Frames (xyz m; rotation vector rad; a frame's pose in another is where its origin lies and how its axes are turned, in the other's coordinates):
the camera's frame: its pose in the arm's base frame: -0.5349 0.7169 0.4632 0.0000 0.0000 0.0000
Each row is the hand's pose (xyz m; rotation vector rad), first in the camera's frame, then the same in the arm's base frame.
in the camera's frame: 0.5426 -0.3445 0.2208 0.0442 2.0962 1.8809
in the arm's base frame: 0.0077 0.3724 0.6840 0.0442 2.0962 1.8809
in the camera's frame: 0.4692 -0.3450 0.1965 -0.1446 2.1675 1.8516
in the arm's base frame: -0.0657 0.3719 0.6597 -0.1446 2.1675 1.8516
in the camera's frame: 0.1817 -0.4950 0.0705 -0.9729 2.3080 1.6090
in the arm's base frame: -0.3532 0.2219 0.5337 -0.9729 2.3080 1.6090
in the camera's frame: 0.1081 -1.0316 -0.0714 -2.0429 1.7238 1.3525
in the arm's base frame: -0.4268 -0.3147 0.3918 -2.0429 1.7238 1.3525
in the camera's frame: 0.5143 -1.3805 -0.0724 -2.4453 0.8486 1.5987
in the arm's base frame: -0.0206 -0.6636 0.3908 -2.4453 0.8486 1.5987
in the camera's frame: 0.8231 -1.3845 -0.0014 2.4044 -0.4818 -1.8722
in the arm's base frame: 0.2882 -0.6676 0.4618 2.4044 -0.4818 -1.8722
